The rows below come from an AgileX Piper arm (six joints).
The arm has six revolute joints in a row. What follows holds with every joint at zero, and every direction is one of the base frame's. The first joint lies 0.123 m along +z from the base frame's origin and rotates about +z. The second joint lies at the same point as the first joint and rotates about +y. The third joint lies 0.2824 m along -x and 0.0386 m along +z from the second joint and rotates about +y. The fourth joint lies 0.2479 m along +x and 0.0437 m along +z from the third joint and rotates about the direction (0.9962, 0, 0.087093). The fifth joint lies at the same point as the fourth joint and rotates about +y. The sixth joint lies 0.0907 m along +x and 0.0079 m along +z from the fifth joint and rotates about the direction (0.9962, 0, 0.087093). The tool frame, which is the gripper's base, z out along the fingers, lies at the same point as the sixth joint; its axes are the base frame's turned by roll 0, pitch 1.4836 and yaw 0 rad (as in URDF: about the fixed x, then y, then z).
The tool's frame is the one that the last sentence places.
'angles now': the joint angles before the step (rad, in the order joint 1, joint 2, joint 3, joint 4, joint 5, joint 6). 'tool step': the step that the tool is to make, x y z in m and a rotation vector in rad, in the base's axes. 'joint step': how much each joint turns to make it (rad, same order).
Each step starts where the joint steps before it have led.
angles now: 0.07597 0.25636 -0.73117 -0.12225 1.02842 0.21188
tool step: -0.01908 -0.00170 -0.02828 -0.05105 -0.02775 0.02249
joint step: 0.00003 -0.14703 0.10118 -0.00200 0.01598 -0.05849
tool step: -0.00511 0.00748 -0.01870 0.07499 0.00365 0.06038
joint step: -0.00004 -0.06963 0.06458 0.10001 0.00249 -0.00773
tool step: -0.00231 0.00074 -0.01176 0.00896 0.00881 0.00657
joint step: -0.00001 -0.04008 0.03900 0.01165 0.00918 -0.00002
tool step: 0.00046 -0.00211 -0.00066 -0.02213 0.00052 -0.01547
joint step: 0.00008 -0.00009 0.00268 -0.02700 -0.00039 0.00007
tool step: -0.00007 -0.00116 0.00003 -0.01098 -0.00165 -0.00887
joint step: -0.00011 -0.00081 0.00003 -0.01456 0.00000 0.00093
